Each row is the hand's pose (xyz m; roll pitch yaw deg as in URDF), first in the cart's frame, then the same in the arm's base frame.
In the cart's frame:
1: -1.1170 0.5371 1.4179 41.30 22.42 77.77
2: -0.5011 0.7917 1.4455 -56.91 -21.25 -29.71
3: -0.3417 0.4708 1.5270 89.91 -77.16 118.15
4: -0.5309 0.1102 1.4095 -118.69 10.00 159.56
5: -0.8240 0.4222 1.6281 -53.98 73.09 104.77
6: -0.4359 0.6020 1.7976 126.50 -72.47 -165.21
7: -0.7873 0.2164 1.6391 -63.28 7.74 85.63
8: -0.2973 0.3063 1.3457 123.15 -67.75 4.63
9: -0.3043 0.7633 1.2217 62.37 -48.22 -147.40
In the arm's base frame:
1: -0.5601 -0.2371 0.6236 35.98 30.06 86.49
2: -0.0065 0.1344 0.6439 -63.67 -27.83 -15.82
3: 0.2031 -0.1350 0.7799 93.93 -68.23 125.38
4: 0.0941 -0.5382 0.7079 -111.44 15.58 172.25
5: -0.2680 -0.2628 0.8629 -58.31 82.05 111.61
6: 0.0654 0.0108 1.0230 153.43 -69.83 -179.67
7: -0.1946 -0.4540 0.9061 -66.92 16.01 95.95
8: 0.2913 -0.3108 0.6275 99.02 -68.19 38.12
9: 0.2089 0.1148 0.4369 75.92 -49.62 -146.56

